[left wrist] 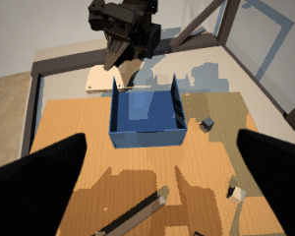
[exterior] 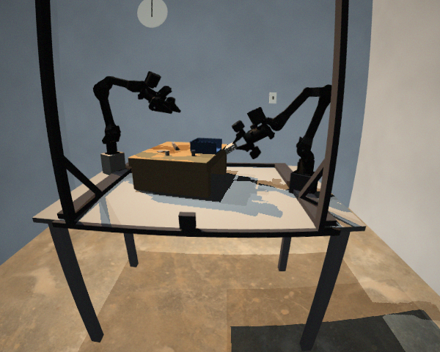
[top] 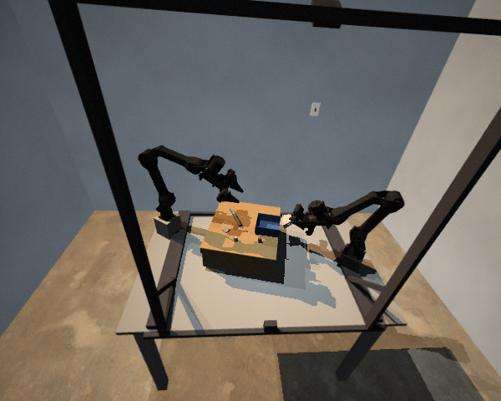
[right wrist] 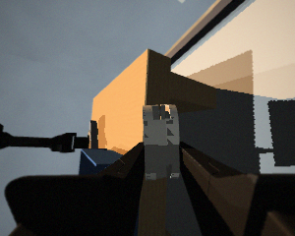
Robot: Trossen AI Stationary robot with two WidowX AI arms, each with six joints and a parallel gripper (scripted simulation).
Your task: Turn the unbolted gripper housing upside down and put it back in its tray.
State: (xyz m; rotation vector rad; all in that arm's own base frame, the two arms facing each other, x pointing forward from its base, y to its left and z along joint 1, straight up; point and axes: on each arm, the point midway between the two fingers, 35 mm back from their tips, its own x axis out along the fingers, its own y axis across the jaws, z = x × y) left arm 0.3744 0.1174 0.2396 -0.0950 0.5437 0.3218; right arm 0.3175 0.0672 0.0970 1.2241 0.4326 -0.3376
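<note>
Now: the white gripper housing 50 mm to the left of my right hand, 20 mm below it and 20 mm ahead of it. Also, from my right hand: grey rod: 330 mm to the left, 30 mm behind, 20 mm below; wooden block: 260 mm to the left, 90 mm below, 70 mm behind; gripper housing half: 40 mm to the left, 40 mm below, 20 mm ahead.
</note>
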